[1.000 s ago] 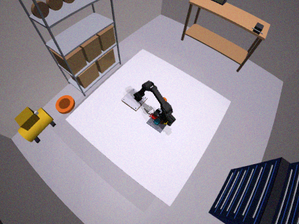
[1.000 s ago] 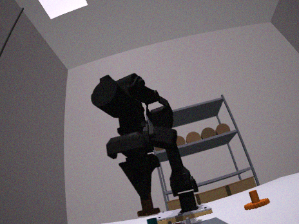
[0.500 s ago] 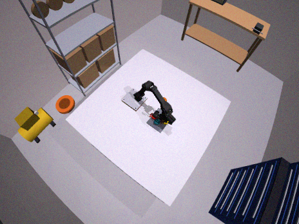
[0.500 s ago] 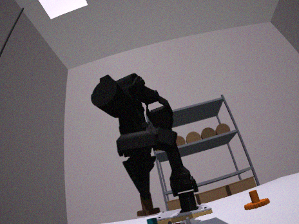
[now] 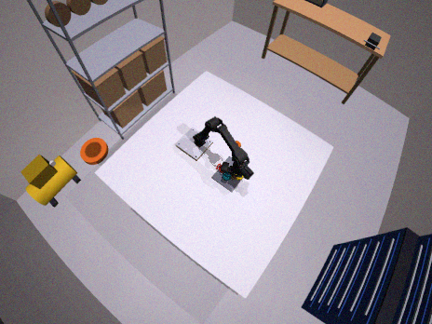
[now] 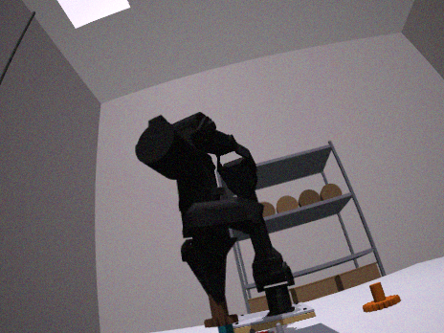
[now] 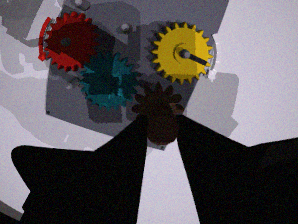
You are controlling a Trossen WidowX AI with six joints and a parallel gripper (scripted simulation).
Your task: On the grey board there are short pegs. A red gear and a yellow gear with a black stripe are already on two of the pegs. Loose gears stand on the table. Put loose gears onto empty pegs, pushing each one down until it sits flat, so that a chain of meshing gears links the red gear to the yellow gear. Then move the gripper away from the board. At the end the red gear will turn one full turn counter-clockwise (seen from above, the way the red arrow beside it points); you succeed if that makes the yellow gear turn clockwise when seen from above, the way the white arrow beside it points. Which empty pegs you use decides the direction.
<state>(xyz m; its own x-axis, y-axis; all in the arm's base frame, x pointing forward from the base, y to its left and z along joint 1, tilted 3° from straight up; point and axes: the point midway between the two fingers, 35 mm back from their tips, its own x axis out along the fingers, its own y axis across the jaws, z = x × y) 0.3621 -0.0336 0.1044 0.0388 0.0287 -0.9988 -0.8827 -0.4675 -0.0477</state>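
The teal gear is 6 cm below my gripper tip, 5 cm behind it and 1 cm to the right of it. Also, from my gripper tip: brown gear (1 cm below); then red gear (11 cm behind, 6 cm below, 1 cm to the left); then yellow gear (6 cm below, 5 cm to the left, 1 cm ahead).
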